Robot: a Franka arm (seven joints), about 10 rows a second.
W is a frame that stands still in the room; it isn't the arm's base.
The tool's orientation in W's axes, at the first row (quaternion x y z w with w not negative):
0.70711 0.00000 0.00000 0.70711
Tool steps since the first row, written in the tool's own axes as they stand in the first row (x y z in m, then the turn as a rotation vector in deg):
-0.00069 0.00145 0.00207 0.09 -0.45 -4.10
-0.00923 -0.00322 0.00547 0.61 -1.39 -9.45
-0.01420 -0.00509 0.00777 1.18 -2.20 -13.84
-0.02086 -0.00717 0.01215 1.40 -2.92 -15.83
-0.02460 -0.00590 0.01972 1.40 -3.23 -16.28
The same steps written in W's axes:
-0.00069 -0.00207 0.00145 0.09 4.10 -0.45
-0.00923 -0.00547 -0.00322 0.61 9.45 -1.39
-0.01420 -0.00777 -0.00509 1.18 13.84 -2.20
-0.02086 -0.01215 -0.00717 1.40 15.83 -2.92
-0.02460 -0.01972 -0.00590 1.40 16.28 -3.23

